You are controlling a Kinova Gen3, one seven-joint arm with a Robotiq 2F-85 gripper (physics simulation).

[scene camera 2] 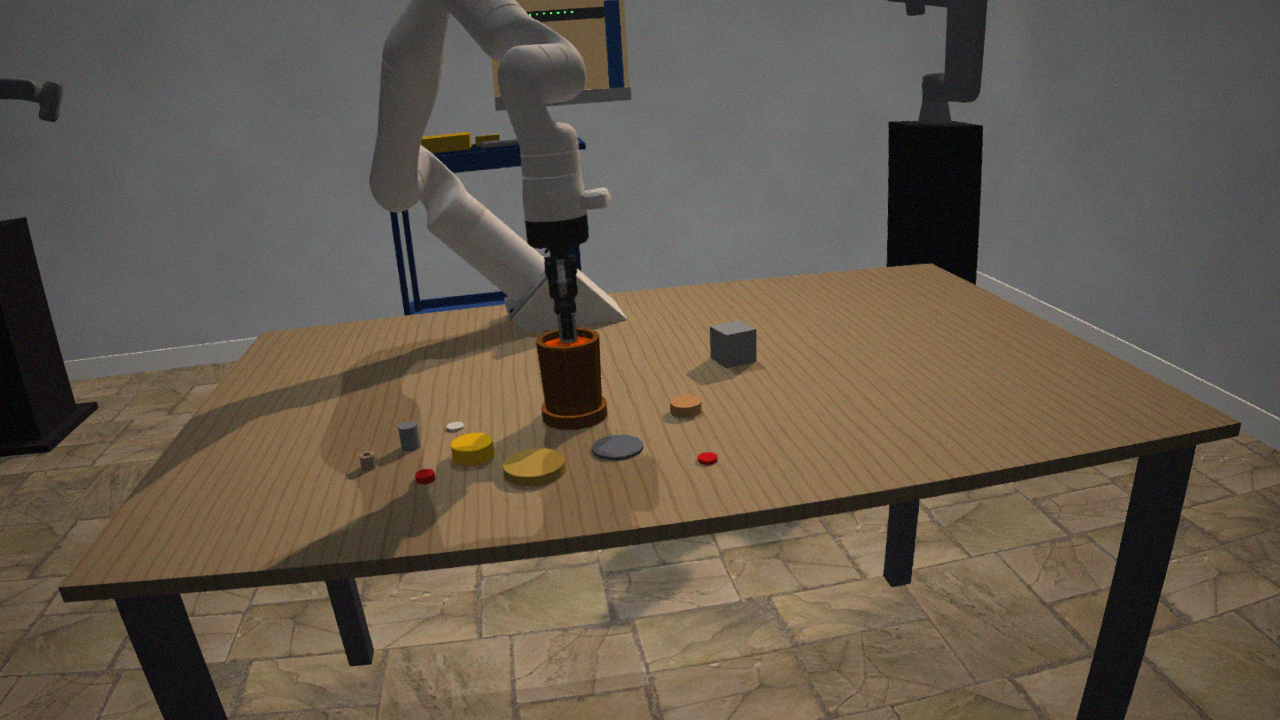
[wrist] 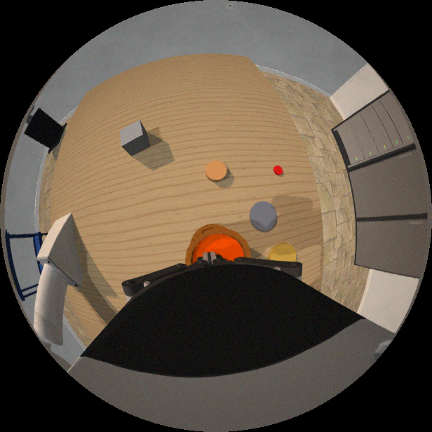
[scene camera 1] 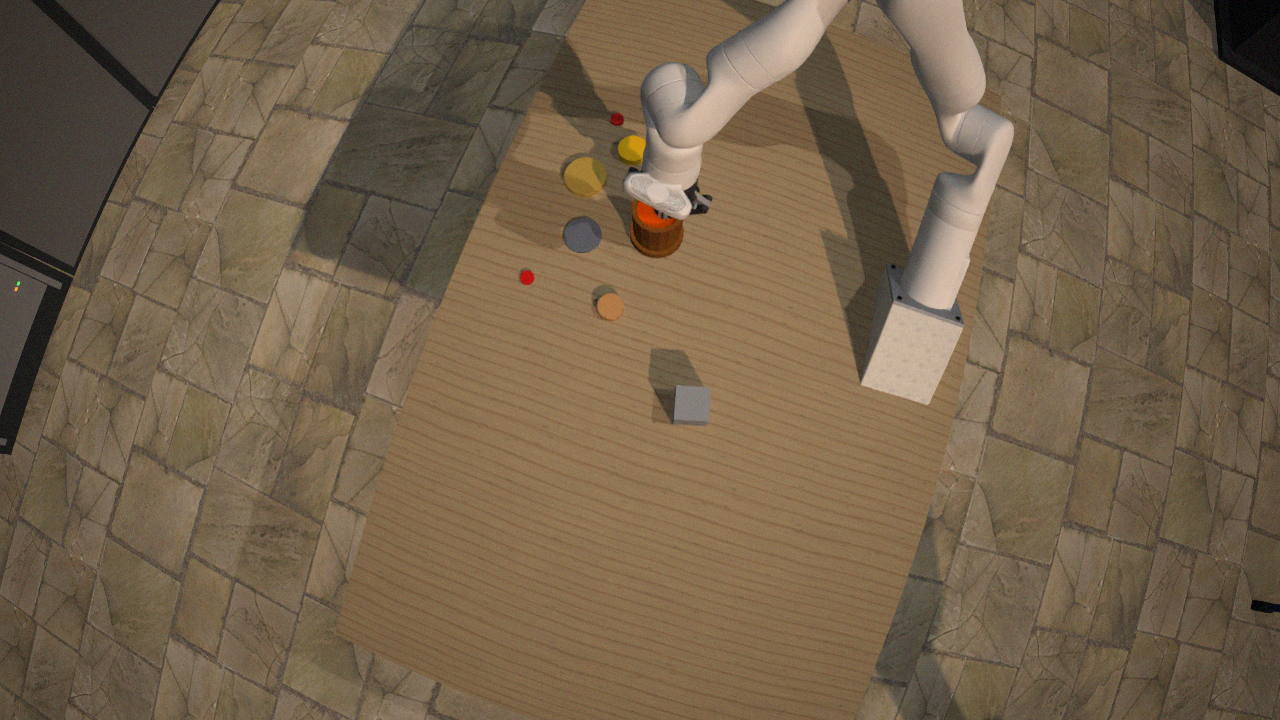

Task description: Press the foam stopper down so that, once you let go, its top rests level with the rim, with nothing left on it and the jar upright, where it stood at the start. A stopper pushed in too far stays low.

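Observation:
The brown jar stands upright on the table. The orange foam stopper is inside its mouth, and its top shows a little below the rim in the second scene view. My gripper is shut with nothing between its fingers. Its tips point down inside the rim, at the stopper's top, and appear to touch it. In the first scene view the wrist hides the fingertips and part of the stopper.
A grey cube, an orange disc, a grey disc and yellow discs lie around the jar. Small red discs and a grey cylinder lie farther out.

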